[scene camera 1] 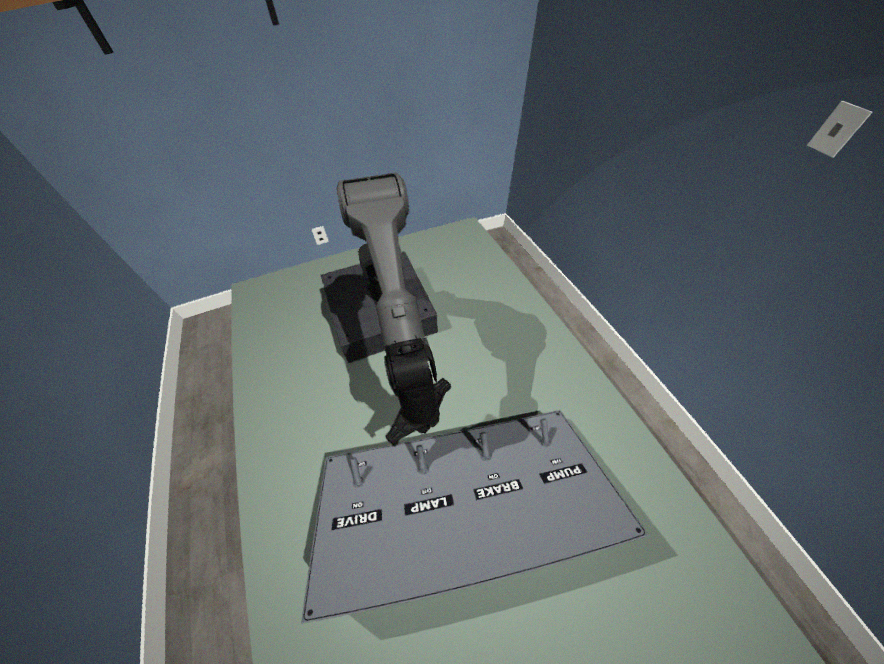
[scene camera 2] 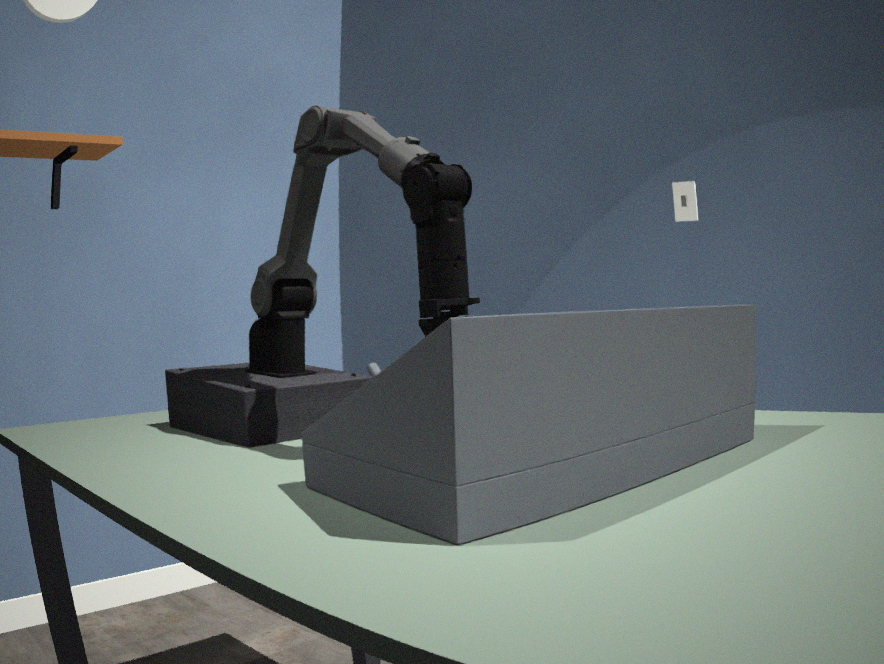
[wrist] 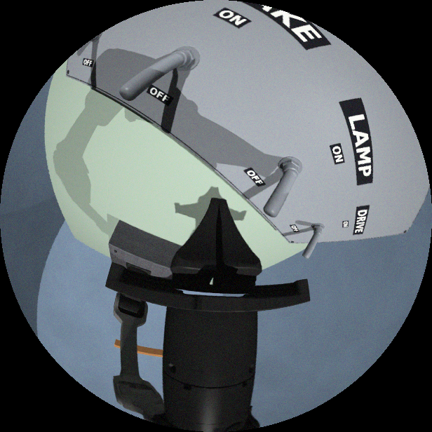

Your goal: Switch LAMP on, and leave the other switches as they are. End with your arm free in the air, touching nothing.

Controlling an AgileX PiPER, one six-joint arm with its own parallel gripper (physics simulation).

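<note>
The grey switch panel (scene camera 1: 464, 550) (scene camera 2: 607, 385) (wrist: 240, 90) stands on the table. The LAMP lever (scene camera 1: 422, 458) (wrist: 281, 192) leans toward its OFF label in the wrist view. The DRIVE lever (scene camera 1: 356, 470) (wrist: 311, 244) and the BRAKE lever (scene camera 1: 484, 446) (wrist: 155, 75) also lean to the OFF side. The PUMP lever (scene camera 1: 545, 432) is at the other end; its position is hard to tell. My gripper (wrist: 217, 205) is shut and empty, at the panel's OFF-side edge beside the LAMP lever, with a visible gap between them. In scene camera 2 its fingertips are hidden behind the panel.
The arm's dark base block (scene camera 1: 364, 314) (scene camera 2: 214, 407) stands on the green table (scene camera 1: 285, 385) (scene camera 2: 643, 571) on the panel's OFF side. Blue walls rise around the table. An orange shelf (scene camera 2: 57, 142) is fixed to one wall.
</note>
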